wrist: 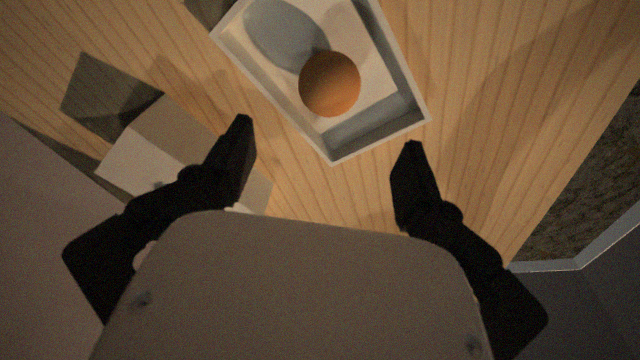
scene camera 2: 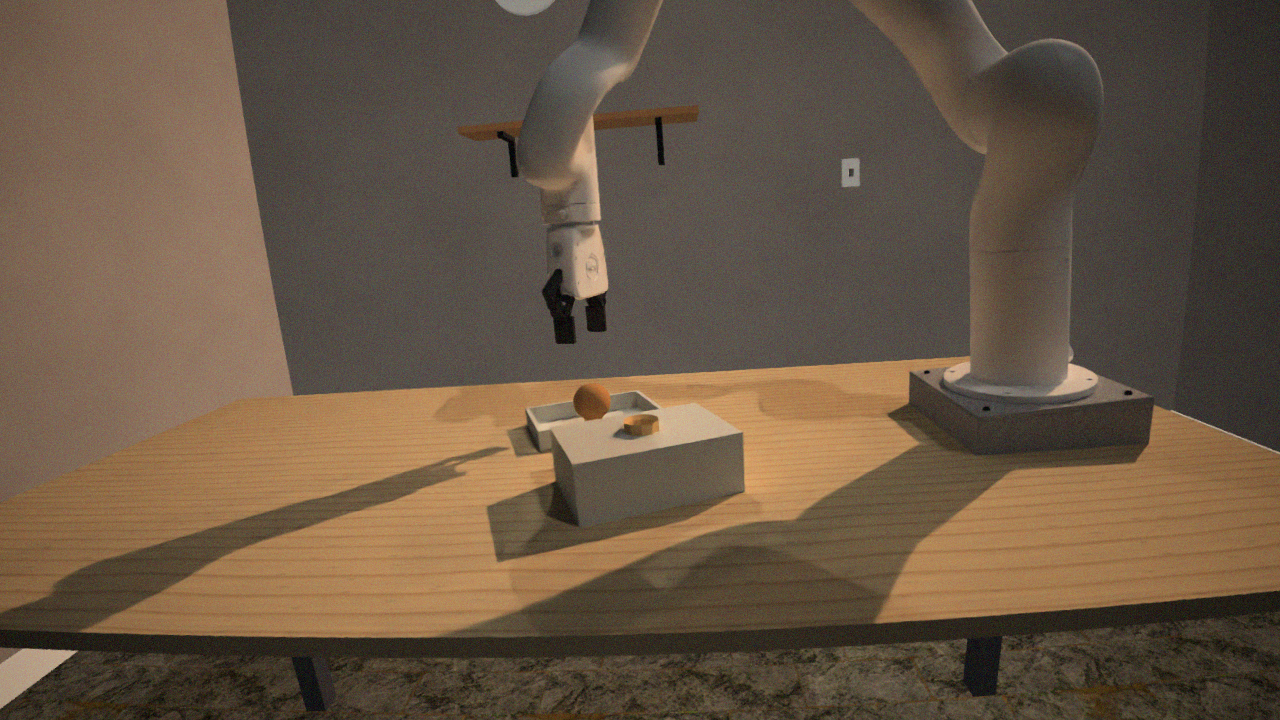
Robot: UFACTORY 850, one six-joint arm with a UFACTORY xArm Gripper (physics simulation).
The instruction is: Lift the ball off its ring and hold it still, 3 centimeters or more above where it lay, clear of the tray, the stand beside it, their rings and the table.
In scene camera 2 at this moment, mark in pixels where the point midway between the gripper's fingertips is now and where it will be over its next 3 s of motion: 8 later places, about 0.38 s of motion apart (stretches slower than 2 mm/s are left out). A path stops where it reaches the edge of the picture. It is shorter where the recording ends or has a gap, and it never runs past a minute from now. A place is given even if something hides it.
My gripper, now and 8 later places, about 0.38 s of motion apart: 582,337; 589,381; 590,397; 589,404; 589,407; 589,408; 588,384; 585,358; 584,345
